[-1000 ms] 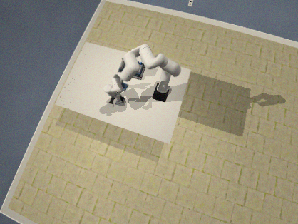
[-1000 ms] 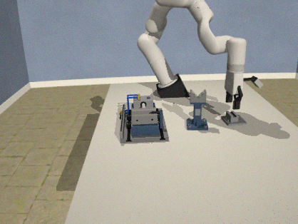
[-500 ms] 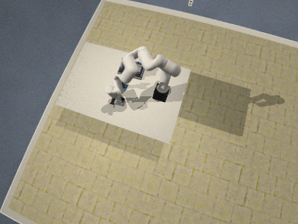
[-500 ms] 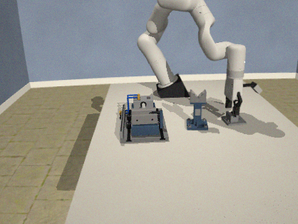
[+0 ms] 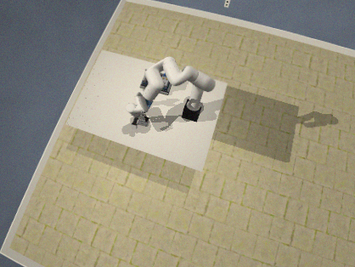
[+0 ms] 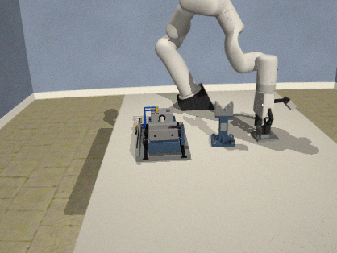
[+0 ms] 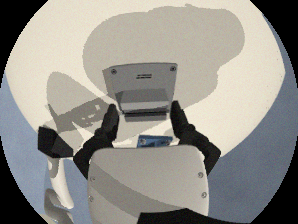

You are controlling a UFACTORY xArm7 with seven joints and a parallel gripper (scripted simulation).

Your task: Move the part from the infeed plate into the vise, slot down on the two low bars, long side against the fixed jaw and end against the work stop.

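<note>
The part is 10 mm below my hand. The rest, counted from my hand: V-block post 170 mm to the right, 20 mm above; then air cylinder 150 mm behind, 380 mm to the right, 40 mm above; then infeed plate 10 mm to the left, 40 mm below.
</note>
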